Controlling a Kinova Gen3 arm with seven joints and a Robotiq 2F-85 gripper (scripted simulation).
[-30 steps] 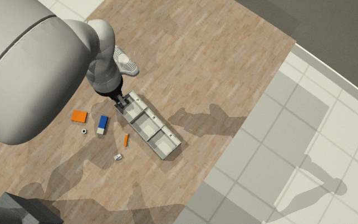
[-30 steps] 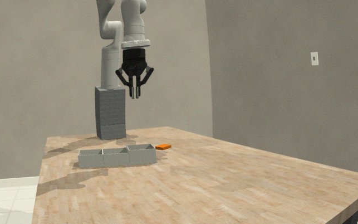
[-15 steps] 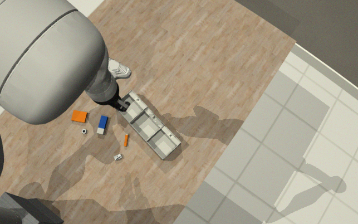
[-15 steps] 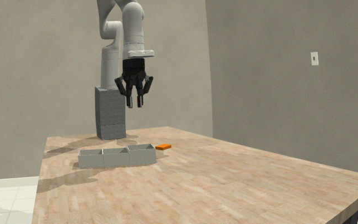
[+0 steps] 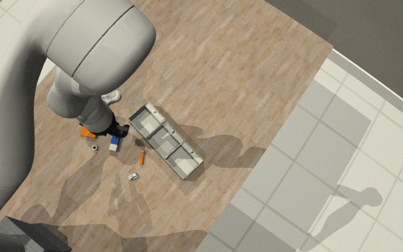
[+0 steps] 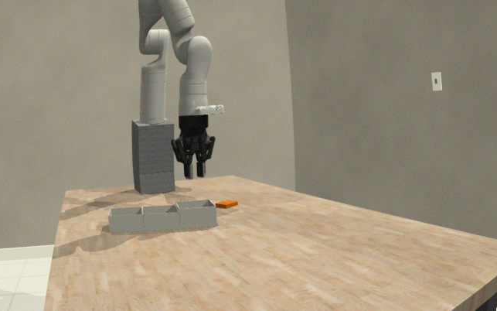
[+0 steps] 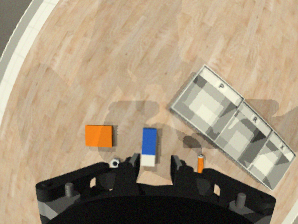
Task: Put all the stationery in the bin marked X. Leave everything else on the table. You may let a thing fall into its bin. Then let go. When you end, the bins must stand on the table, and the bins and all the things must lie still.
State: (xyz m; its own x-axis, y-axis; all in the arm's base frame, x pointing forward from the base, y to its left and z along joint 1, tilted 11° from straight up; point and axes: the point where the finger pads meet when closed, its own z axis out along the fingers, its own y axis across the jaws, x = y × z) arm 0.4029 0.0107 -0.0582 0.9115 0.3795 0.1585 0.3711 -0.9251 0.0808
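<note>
The blue flat thing lies 10 cm below my hand, 1 cm to the left of it and 1 cm behind it. Also, from my hand: orange stick: 10 cm below, 9 cm to the right; then flat orange block: 10 cm to the left, 10 cm below, 3 cm behind; then black ring-like part: 10 cm below, 6 cm behind, 5 cm to the left.
</note>
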